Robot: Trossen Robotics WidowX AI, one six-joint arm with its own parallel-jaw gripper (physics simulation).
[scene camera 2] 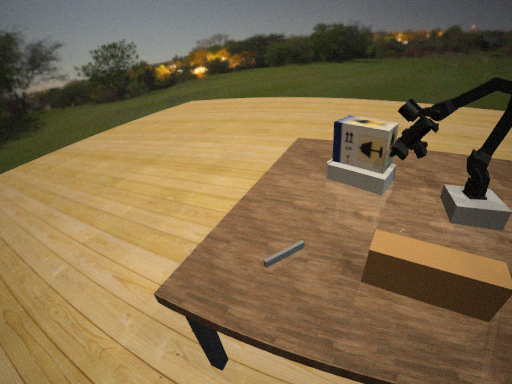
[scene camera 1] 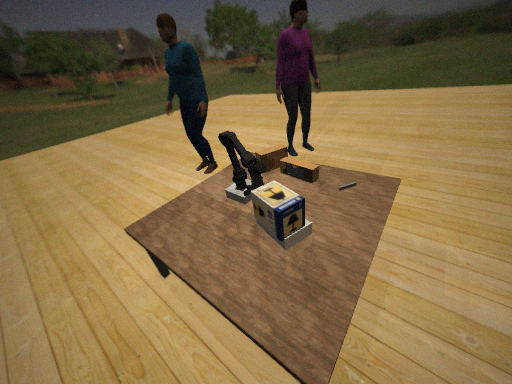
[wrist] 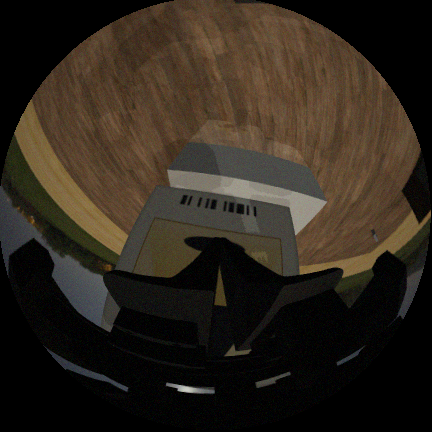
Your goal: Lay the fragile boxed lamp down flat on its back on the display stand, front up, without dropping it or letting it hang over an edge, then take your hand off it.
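Where they show: gripper, between the fingertips: point(scene camera 2: 390, 156) point(wrist: 218, 242); arm's base, origin of its link: point(scene camera 2: 474, 195) point(scene camera 1: 241, 187).
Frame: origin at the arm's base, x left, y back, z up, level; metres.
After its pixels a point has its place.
The boxed lamp point(scene camera 1: 278, 210) @(x -0.349, y -0.440, z 0.178 m) point(scene camera 2: 365, 145) @(x -0.162, y -0.393, z 0.104 m) point(wrist: 272, 215) @(x -0.142, y -0.307, z 0.020 m) rests on the light grey display stand point(scene camera 1: 300, 236) @(x -0.264, y -0.506, z -0.034 m) point(scene camera 2: 355, 176) @(x -0.129, y -0.425, z -0.018 m) point(wrist: 240, 160) @(x -0.165, y -0.269, z -0.031 m). It looks level, with its blue face sideways, away from the arm. A lamp picture shows on that face in scene camera 1. A pale stand margin shows at the arm side in the wrist view. My gripper point(scene camera 1: 248, 191) point(scene camera 2: 396, 152) @(x -0.183, y -0.281, z 0.057 m) point(wrist: 218, 242) @(x -0.183, y -0.281, z 0.057 m) is shut and empty, its tips at or very near the box's arm-side face, above the stand. The exact contact is hidden.
A long brown block point(scene camera 1: 300, 170) @(x 0.317, y -0.316, z 0.010 m) point(scene camera 2: 435, 270) @(x 0.407, y -0.299, z 0.039 m) and another brown block point(scene camera 1: 271, 157) @(x 0.405, y -0.046, z 0.048 m) lie on the table point(scene camera 1: 225, 255) @(x -0.489, y -0.198, z -0.065 m) point(scene camera 2: 240, 290) @(x 0.436, y -0.726, z -0.066 m). A small grey bar point(scene camera 1: 347, 186) @(x 0.291, y -0.642, z -0.052 m) point(scene camera 2: 284, 253) @(x 0.307, y -0.641, z -0.047 m) lies apart from the stand. Two people stand beyond the table in scene camera 1.
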